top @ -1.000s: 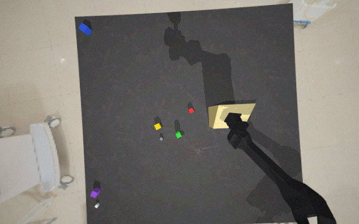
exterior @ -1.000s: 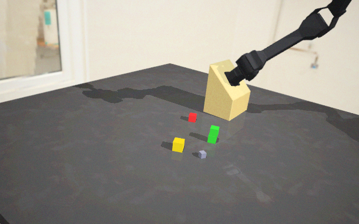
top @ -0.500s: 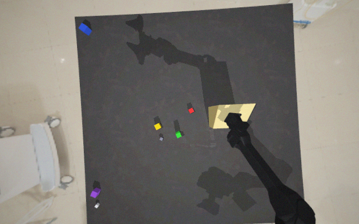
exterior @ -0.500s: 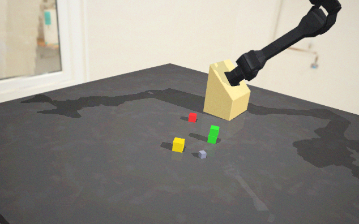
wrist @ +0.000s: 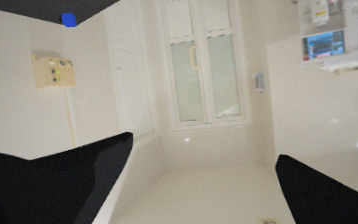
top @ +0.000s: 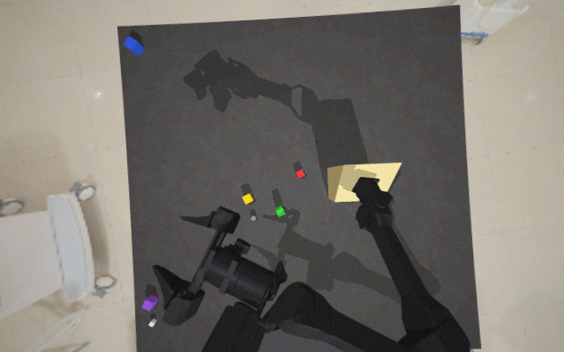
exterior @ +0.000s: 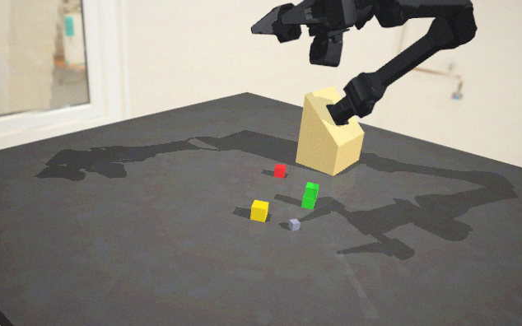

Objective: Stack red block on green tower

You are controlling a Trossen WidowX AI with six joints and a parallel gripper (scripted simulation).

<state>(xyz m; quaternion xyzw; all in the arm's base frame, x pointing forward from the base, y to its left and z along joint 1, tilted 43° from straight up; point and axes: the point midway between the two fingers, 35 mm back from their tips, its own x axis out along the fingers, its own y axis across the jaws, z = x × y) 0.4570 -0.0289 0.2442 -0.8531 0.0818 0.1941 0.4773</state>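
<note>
Right now the red block is 270 mm behind my gripper tip, 150 mm to the right of it and 370 mm below it. The rest, counted from my gripper tip: yellow cube: 80 mm behind, 40 mm to the right, 370 mm below; grey cube: 110 mm behind, 30 mm to the left, 380 mm below; purple cube: 250 mm ahead, 380 mm to the left, 370 mm below.
</note>
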